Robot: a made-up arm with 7 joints.
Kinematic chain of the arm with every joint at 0, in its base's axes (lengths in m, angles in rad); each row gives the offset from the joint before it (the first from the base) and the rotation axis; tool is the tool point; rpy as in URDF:
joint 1: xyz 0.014 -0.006 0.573 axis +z
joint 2: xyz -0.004 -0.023 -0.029 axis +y
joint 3: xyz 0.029 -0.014 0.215 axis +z
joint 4: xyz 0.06 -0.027 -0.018 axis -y
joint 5: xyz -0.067 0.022 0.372 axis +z
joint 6: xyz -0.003 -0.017 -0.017 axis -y
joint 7: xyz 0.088 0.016 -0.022 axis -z
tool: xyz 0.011 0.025 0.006 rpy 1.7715 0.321 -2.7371
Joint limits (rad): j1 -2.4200..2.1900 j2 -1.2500..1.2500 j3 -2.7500..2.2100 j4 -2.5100..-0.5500 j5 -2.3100..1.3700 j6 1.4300..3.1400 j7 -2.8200..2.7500
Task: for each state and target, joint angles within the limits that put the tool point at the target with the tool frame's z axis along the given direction. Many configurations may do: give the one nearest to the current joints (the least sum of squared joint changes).
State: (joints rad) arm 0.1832 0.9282 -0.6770 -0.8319 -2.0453 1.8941 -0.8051
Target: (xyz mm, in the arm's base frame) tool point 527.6 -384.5 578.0 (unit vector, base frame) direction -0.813 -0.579 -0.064
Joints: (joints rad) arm -0.2309 0.8440 -0.6572 -0.9390 -2.0592 2.3961 -0.1857
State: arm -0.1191 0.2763 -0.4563 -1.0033 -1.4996 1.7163 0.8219
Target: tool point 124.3 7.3 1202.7 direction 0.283 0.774 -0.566
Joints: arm 0.5219 -0.4010 -0.0186 -0.7077 -0.7755 1.5185 -0.0198
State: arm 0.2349 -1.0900 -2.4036 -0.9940 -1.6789 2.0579 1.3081
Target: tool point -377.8 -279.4 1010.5 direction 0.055 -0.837 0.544
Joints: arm 0.0377 -0.7296 -2.0111 -0.5500 -1.3852 2.5583 1.4590
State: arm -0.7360 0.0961 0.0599 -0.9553 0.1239 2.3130 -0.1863
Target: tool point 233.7 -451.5 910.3 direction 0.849 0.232 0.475
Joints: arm -0.9723 -0.0979 -0.0109 -1.6438 0.4171 2.5429 0.5833
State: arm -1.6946 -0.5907 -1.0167 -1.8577 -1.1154 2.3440 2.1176
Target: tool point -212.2 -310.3 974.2 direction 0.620 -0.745 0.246
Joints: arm -1.3787 -0.4599 -0.7765 -1.6458 -1.3592 3.0143 1.5692
